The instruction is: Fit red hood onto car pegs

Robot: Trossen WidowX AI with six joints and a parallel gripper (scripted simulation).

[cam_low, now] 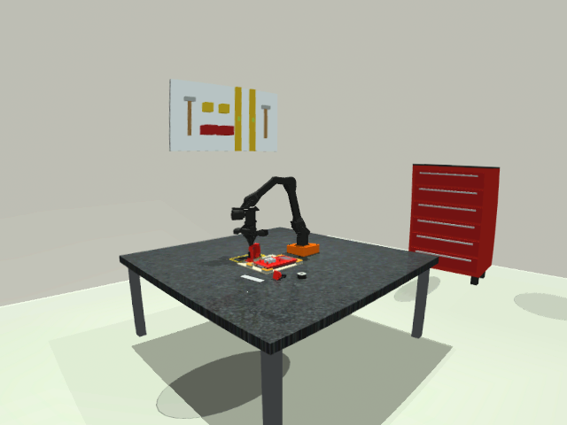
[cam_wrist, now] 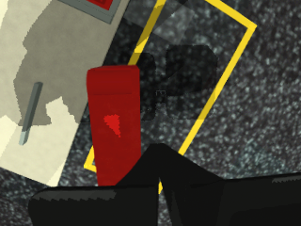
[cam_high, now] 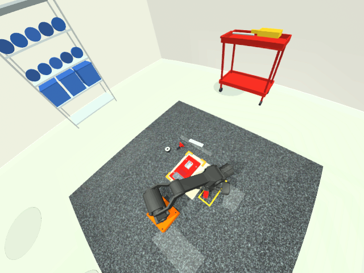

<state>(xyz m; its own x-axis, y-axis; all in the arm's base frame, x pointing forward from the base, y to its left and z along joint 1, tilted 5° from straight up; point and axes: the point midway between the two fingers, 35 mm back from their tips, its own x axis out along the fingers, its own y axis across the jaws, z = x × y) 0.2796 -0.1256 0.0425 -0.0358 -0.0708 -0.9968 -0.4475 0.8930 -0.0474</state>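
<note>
The red hood is 10 mm behind my gripper tip, 20 mm to the left of it and 20 mm below it. Also, from my gripper tip: grey engine block 50 mm ahead, 210 mm to the left, 30 mm below; cream jig 20 mm ahead, 190 mm to the left, 40 mm below.
</note>
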